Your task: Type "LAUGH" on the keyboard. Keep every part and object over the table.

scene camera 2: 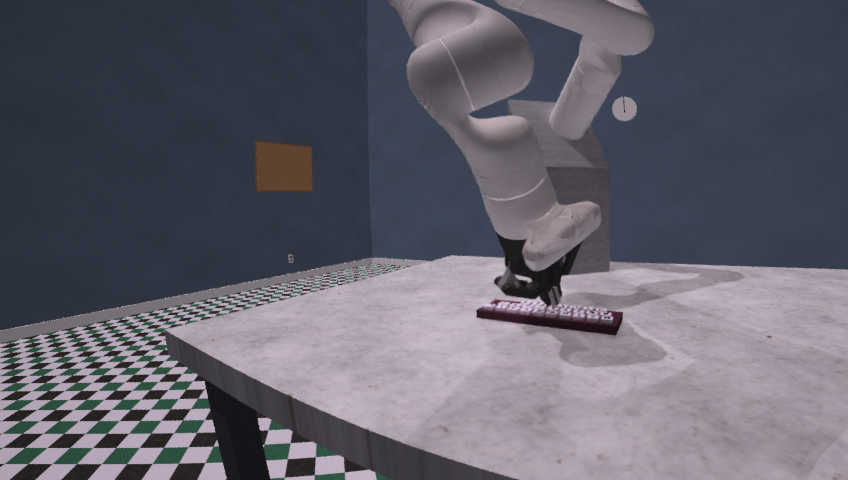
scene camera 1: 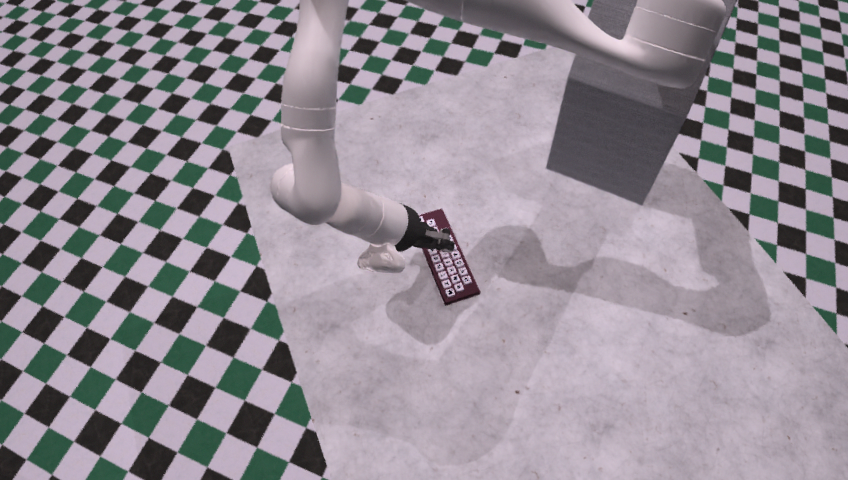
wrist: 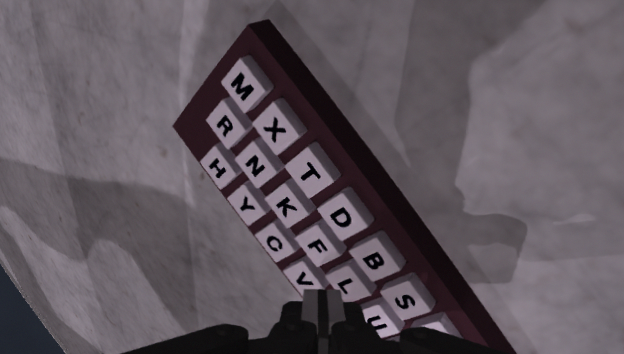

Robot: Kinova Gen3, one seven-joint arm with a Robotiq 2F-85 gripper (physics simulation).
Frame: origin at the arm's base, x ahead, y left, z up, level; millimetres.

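Seen in the pictures: gripper, fingertip midpoint: (scene camera 2: 552, 301) (scene camera 1: 451, 247) (wrist: 321, 314); arm's base, link origin: (scene camera 2: 566, 125).
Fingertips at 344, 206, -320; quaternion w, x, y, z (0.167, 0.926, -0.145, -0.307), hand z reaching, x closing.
Note:
Offsets run from my fingertips to a thing's top centre, as dx, dy, dz. Level surfaces: height alone.
The dark red keyboard {+13, +5, -6} (scene camera 1: 468, 290) (scene camera 2: 553, 324) (wrist: 210, 97) lies flat on the table, with white letter keys. In the wrist view the L key {+12, +9, -6} (wrist: 346, 285) and U key {+18, -8, -6} (wrist: 377, 320) show just right of the fingertips, and the H key {-27, +62, -6} (wrist: 217, 168) is at the keyboard's left edge. The A and G keys do not show there; letters are too small to read in the scene views. My gripper (scene camera 1: 447, 240) (scene camera 2: 554, 299) (wrist: 321, 314) is shut and empty, pointing down over the keyboard. Its tips overlap the V key's lower edge and hide what lies beneath. Contact with a key cannot be told.
The grey stone-like table {dz -24} (scene camera 1: 595, 416) (scene camera 2: 357, 356) extends around the keyboard. A tall grey block (scene camera 1: 612, 130) (scene camera 2: 586, 208) stands at the table's back. The arm (scene camera 1: 309, 160) (scene camera 2: 517, 172) reaches in above the keyboard, and its shadow falls across the table.

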